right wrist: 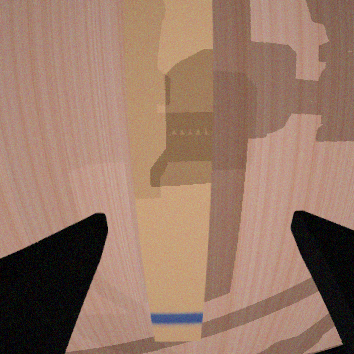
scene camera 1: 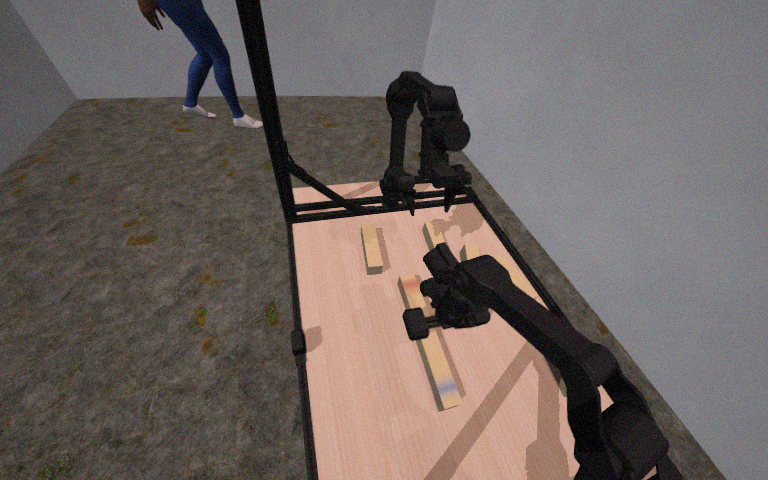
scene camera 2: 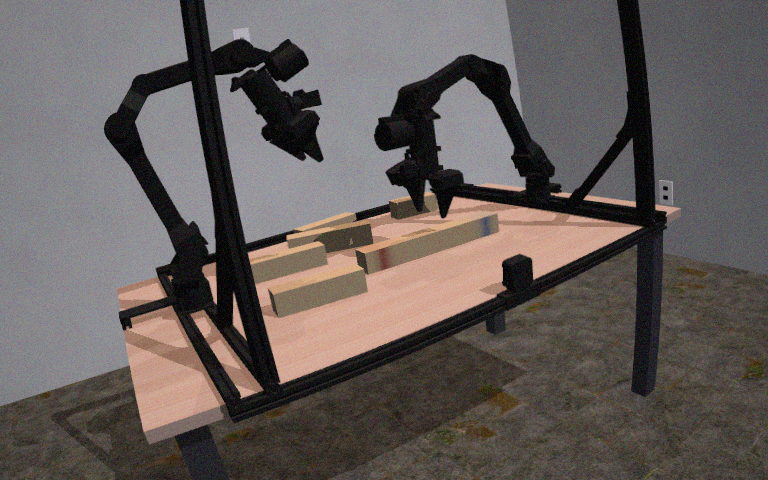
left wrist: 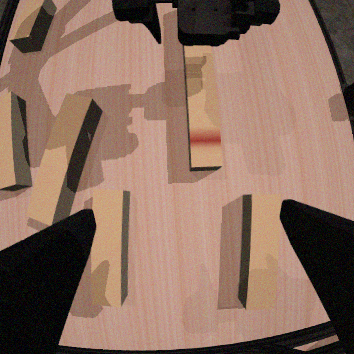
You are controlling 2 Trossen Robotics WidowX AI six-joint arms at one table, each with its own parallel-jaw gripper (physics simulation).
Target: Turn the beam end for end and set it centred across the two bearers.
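Where they show: left gripper, fingertip midpoint: (scene camera 1: 429, 213) (scene camera 2: 312, 160) (left wrist: 188, 214); right gripper, fingertip midpoint: (right wrist: 201, 222) (scene camera 1: 437, 330) (scene camera 2: 431, 214); left arm's base, origin of the base link: (scene camera 1: 389, 201) (scene camera 2: 195, 306); right arm's base, origin of the base link: (scene camera 2: 539, 198).
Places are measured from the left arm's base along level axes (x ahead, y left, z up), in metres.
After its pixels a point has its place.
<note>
The long beam (scene camera 1: 434, 353) @(x 0.565, y -0.063, z 0.025 m) (scene camera 2: 436, 241) @(x 0.504, y -0.081, z 0.004 m) (left wrist: 204, 117) @(x 0.409, y -0.058, z 0.025 m) (right wrist: 175, 240) @(x 0.554, y -0.060, z 0.025 m) lies on the table, its red-banded end towards two parallel blocks, its blue-banded end away from them. These blocks look like the bearers: one (scene camera 1: 370, 249) @(x 0.229, y -0.135, z 0.025 m) (scene camera 2: 320, 288) @(x 0.205, y -0.148, z 0.012 m) (left wrist: 265, 250) @(x 0.212, y -0.129, z 0.025 m), the other (scene camera 1: 432, 233) @(x 0.202, y 0.088, z 0.025 m) (scene camera 2: 291, 261) @(x 0.235, y 0.073, z 0.008 m) (left wrist: 107, 250) @(x 0.230, y 0.092, z 0.025 m). The beam is off both. My right gripper (scene camera 1: 440, 321) @(x 0.523, y -0.047, z 0.053 m) (scene camera 2: 431, 213) @(x 0.523, y -0.047, z 0.053 m) (right wrist: 201, 222) @(x 0.523, y -0.047, z 0.053 m) is open and empty above the beam's middle part, its fingers to either side in the wrist view. My left gripper (scene camera 1: 430, 212) @(x 0.289, y -0.014, z 0.217 m) (scene camera 2: 312, 159) @(x 0.289, y -0.014, z 0.217 m) (left wrist: 188, 214) @(x 0.289, y -0.014, z 0.217 m) is open and empty, high above the bearer area.
A slanted block (scene camera 1: 469, 249) @(x 0.294, y 0.180, z 0.031 m) (scene camera 2: 346, 236) @(x 0.398, y 0.128, z 0.011 m) (left wrist: 62, 155) @(x 0.369, y 0.152, z 0.031 m) and another block (scene camera 2: 323, 221) @(x 0.411, y 0.280, z 0.025 m) (left wrist: 6, 145) @(x 0.399, y 0.266, z 0.025 m) lie beside the bearers. A shorter block (scene camera 2: 403, 208) @(x 0.636, y 0.249, z 0.008 m) (left wrist: 36, 25) @(x 0.653, y 0.247, z 0.017 m) lies behind the beam. A black box (scene camera 1: 297, 341) @(x 0.464, y -0.369, z 0.036 m) (scene camera 2: 517, 272) @(x 0.445, y -0.383, z 0.018 m) stands on the frame rail at the table edge. Dark posts rise from the frame.
</note>
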